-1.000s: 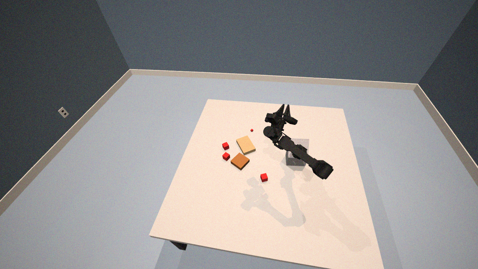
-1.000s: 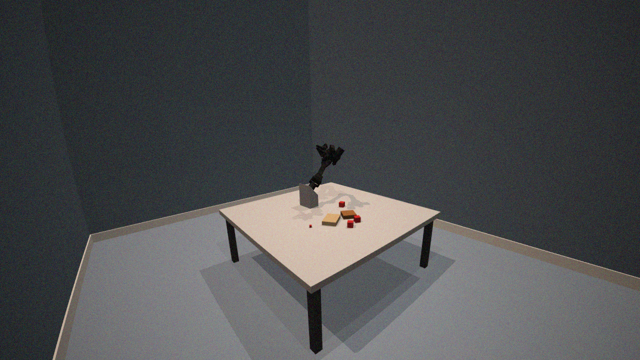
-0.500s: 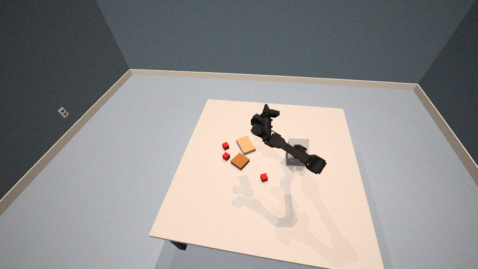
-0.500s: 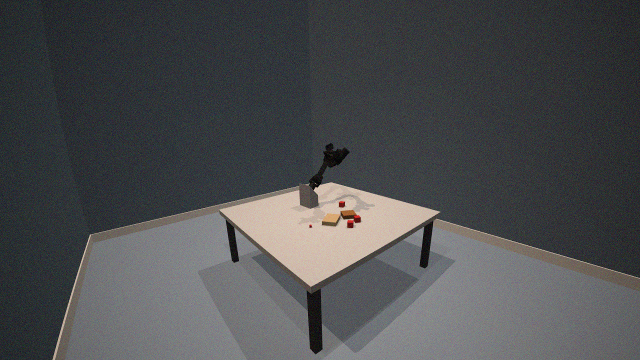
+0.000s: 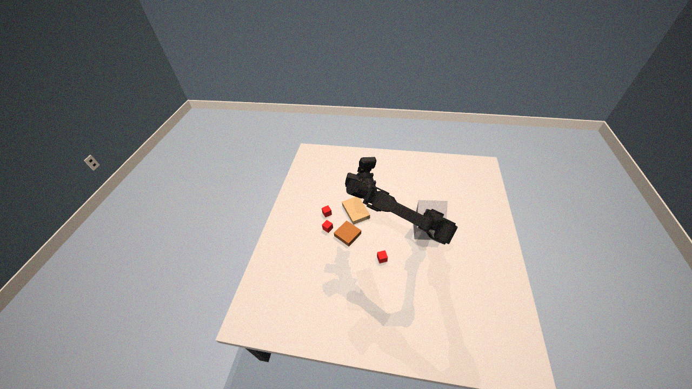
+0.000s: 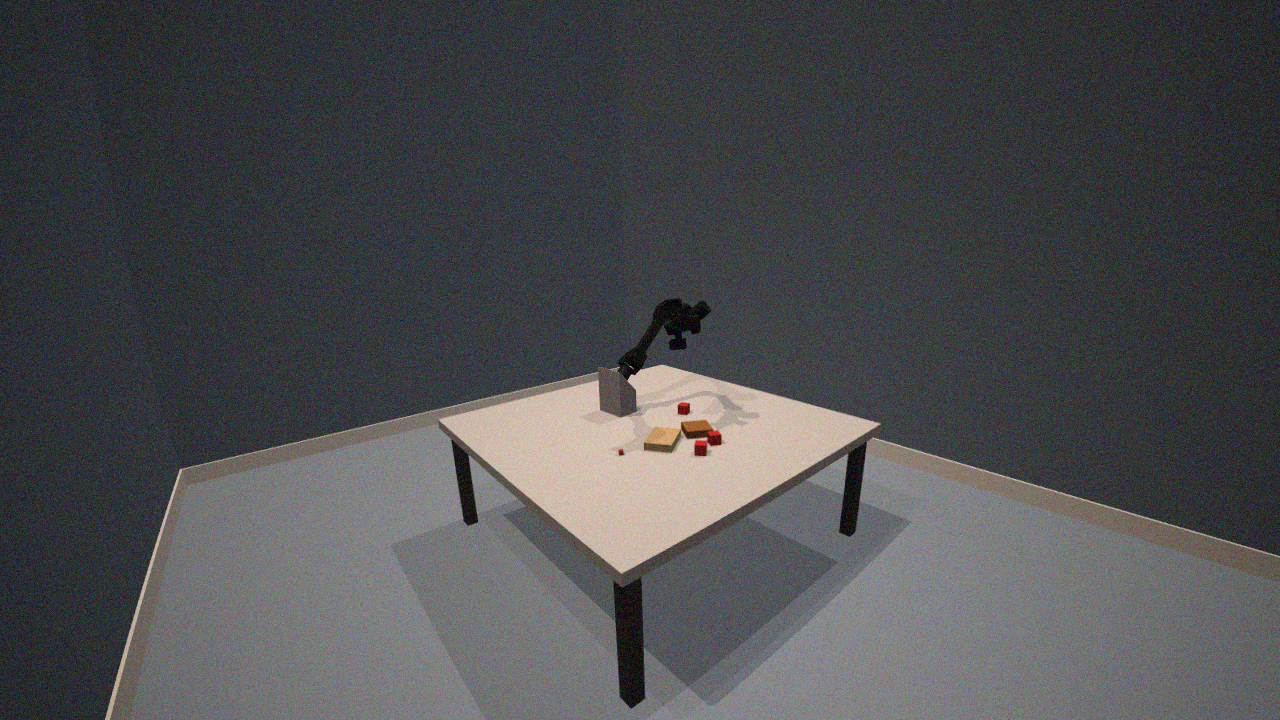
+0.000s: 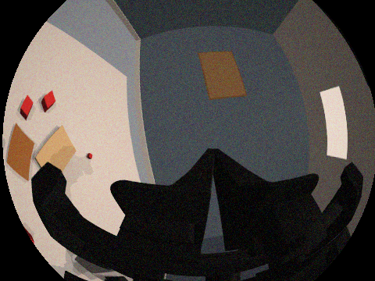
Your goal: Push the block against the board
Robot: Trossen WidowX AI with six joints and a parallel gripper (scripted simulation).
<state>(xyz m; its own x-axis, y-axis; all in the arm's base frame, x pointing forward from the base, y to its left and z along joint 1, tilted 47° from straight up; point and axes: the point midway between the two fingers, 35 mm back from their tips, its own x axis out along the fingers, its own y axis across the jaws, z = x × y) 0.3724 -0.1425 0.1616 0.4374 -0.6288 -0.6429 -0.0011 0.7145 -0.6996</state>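
The orange-brown square block is 50 mm ahead of my gripper tip, 110 mm to the left of it and 400 mm below it. Also, from my gripper tip: tan board (40 mm ahead, 50 mm to the right, 400 mm below); tiny red cube (30 mm ahead, 220 mm to the right, 410 mm below).
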